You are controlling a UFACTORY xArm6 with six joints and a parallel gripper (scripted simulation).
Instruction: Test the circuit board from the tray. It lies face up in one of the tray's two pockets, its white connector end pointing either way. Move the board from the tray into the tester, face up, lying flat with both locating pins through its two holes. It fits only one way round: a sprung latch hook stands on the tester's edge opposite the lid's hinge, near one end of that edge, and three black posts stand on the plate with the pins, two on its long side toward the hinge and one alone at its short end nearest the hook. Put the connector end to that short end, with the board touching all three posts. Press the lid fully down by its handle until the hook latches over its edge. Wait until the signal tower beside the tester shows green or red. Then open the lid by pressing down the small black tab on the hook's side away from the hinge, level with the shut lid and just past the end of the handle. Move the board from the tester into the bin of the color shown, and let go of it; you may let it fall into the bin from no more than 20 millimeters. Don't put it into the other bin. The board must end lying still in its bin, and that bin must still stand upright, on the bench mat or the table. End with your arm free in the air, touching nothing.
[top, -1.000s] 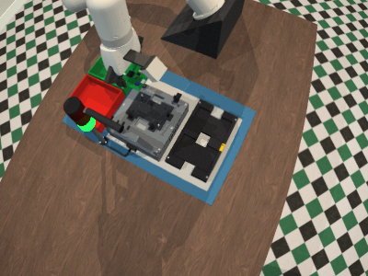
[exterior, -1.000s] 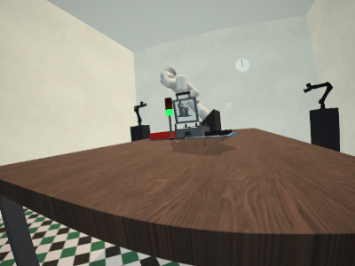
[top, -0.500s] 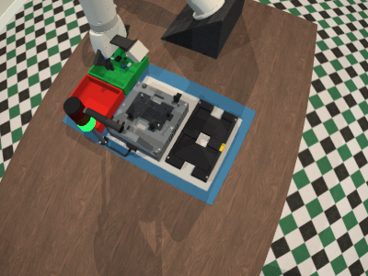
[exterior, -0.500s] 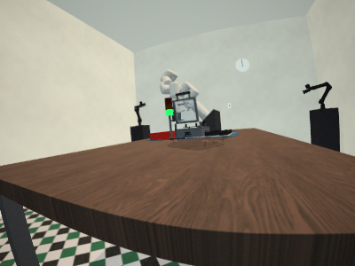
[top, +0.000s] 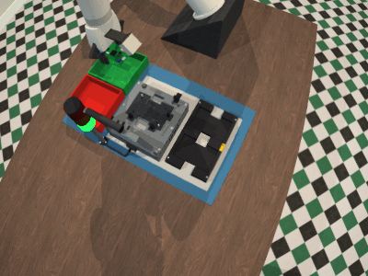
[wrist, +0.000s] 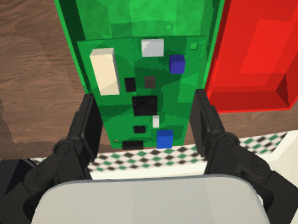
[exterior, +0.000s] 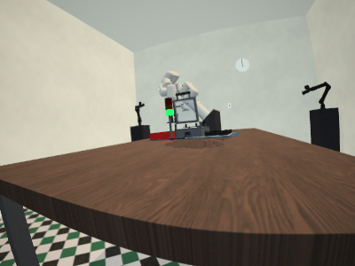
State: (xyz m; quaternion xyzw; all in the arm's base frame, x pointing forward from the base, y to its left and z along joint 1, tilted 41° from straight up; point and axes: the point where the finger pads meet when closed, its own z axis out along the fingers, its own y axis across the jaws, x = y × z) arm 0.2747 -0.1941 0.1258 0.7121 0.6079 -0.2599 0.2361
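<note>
Right now my hand is 11 cm above the green bin. Round my hand: black nest 13 cm ahead, 19 cm to the left, 5 cm below; then red bin 15 cm ahead, 2 cm to the right, 11 cm below; then green circuit board 1 cm below.
</note>
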